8 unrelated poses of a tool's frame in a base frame.
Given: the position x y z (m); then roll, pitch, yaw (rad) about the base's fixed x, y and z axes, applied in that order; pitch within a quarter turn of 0, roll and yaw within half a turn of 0.
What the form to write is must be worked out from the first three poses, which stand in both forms.
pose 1, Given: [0.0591 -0.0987 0.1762 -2.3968 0.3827 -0.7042]
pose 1, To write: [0.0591 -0.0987 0.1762 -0.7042 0.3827 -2.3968]
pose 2, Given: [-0.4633 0.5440 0.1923 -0.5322 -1.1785 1.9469]
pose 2, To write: [-0.4633 0.5440 0.1923 1.9469 -1.1785 -0.5322]
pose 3, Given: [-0.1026 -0.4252 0.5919 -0.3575 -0.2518 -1.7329]
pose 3, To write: [-0.1026 -0.4252 0.5919 -1.7329 -0.2518 -0.3575]
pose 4, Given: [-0.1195 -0.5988 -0.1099 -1.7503 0.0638 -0.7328]
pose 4, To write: [-0.1195 -0.5988 -0.1099 -0.7328 0.0638 -1.7503]
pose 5, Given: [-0.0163 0.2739 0.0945 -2.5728 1.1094 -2.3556]
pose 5, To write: [-0.0163 0.2739 0.0945 -2.3556 1.1094 -2.5728]
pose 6, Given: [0.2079 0.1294 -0.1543 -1.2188 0.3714 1.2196]
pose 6, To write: [0.2079 0.1294 -0.1543 1.2196 0.3714 -1.2188]
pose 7, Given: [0.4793 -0.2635 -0.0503 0.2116 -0.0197 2.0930]
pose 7, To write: [0.4793 -0.2635 -0.0503 2.0930 -0.0197 0.2116]
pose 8, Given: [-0.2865 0.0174 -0.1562 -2.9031 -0.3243 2.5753]
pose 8, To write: [-0.2865 0.0174 -0.1562 2.5753 -0.3243 -2.9031]
